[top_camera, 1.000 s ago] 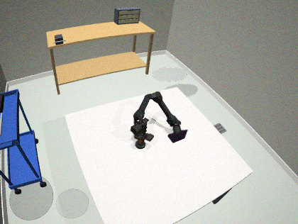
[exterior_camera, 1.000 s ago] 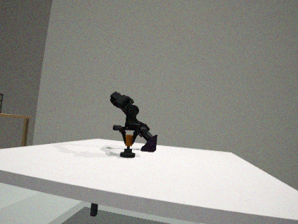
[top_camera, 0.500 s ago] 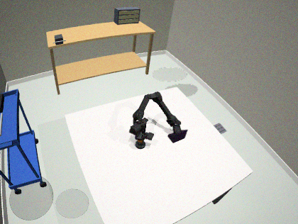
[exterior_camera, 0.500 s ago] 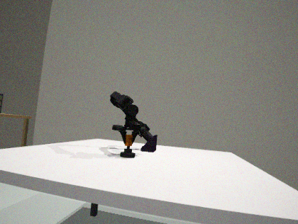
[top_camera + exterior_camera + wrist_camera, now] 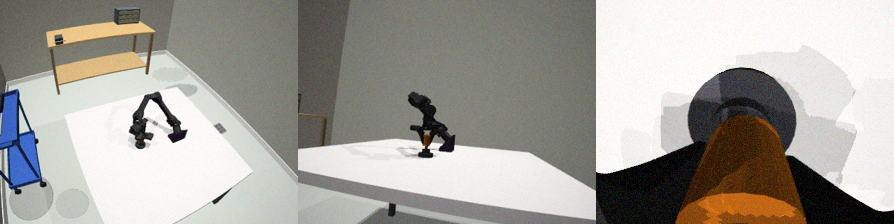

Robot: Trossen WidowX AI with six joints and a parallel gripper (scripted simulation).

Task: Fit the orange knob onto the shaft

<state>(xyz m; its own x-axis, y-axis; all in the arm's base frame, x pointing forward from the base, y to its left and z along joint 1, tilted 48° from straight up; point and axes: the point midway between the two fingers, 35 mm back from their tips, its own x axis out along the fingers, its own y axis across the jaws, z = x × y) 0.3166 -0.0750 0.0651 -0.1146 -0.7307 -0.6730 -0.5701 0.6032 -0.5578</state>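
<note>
Now: gripper tip 20 mm below the orange knob. Round my gripper tip: dark round pedestal: 10 mm behind, 40 mm below.
</note>
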